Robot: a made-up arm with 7 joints.
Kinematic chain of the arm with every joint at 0, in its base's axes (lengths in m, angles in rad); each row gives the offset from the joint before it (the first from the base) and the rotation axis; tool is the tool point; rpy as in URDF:
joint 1: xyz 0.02 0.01 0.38 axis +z
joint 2: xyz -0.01 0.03 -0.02 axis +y
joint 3: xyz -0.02 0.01 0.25 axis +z
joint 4: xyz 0.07 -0.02 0 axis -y
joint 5: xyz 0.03 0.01 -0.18 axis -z
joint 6: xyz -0.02 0 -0.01 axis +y
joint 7: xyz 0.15 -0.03 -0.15 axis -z
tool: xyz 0 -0.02 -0.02 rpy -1.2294 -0.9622 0.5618
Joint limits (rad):
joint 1: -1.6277..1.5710
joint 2: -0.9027..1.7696
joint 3: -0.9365..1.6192
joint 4: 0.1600..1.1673
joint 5: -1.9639..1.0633
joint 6: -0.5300..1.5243
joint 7: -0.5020..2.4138
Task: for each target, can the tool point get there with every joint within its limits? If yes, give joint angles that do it. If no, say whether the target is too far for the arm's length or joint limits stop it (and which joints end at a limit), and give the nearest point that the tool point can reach.
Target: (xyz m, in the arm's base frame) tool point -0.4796 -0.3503 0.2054
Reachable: no: joint limits stop it (at a limit: joint 1, joint 3, joint 4, joint 7) | nearest point -0.3608 -0.2877 0.2323 | short by 0.137 m
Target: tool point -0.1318 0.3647 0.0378
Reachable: yes | joints 1.2327 1.3008 0.5176 1.0409 -0.3997 0.0508 0.3457
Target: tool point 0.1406 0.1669 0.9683
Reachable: no: joint limits stop it (at a limit: joint 2, joint 4, joint 7) | nearest point 0.1267 0.1488 0.8762 | short by 0.095 m
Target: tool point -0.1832 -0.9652 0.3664
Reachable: no: too far | nearest point -0.0699 -0.4990 0.3634 | short by 0.480 m
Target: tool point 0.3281 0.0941 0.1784
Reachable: yes | joints 0.1023 0.6495 0.4335 0.6814 0.8015 -0.1576 0.2428
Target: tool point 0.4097 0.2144 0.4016
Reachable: yes | joints -0.8831 -0.1008 1.3076 1.0779 0.1903 0.8496 2.1698
